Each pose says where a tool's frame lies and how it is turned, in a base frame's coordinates. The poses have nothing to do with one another.
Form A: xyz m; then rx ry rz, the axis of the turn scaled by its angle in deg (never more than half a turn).
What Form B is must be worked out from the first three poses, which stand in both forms.
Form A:
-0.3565 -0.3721 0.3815 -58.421 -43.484 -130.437
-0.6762 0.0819 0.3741 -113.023 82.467 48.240
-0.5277 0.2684 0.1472 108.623 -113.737 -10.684
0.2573 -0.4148 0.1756 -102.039 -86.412 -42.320
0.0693 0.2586 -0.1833 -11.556 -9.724 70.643
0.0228 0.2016 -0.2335 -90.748 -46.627 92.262
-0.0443 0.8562 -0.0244 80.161 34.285 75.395
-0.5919 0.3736 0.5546 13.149 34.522 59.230
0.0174 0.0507 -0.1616 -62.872 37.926 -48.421
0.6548 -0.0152 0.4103 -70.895 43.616 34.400
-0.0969 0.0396 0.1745 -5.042 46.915 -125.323
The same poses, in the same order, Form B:
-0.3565 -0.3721 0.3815 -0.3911 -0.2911 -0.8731 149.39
-0.6762 0.0819 0.3741 -0.7637 0.5572 0.3260 147.99
-0.5277 0.2684 0.1472 0.6891 -0.7215 -0.0678 157.64
0.2573 -0.4148 0.1756 -0.7276 -0.6161 -0.3017 140.25
0.0693 0.2586 -0.1833 -0.1600 -0.1346 0.9779 72.24
0.0228 0.2016 -0.2335 -0.6597 -0.3390 0.6707 137.56
-0.0443 0.8562 -0.0244 0.6955 0.2974 0.6541 115.26
-0.5919 0.3736 0.5546 0.1884 0.4945 0.8485 69.81
0.0174 0.0507 -0.1616 -0.7148 0.4312 -0.5505 87.95
0.6548 -0.0152 0.4103 -0.7871 0.4843 0.3819 90.07
-0.0969 0.0396 0.1745 -0.0377 0.3503 -0.9359 133.91

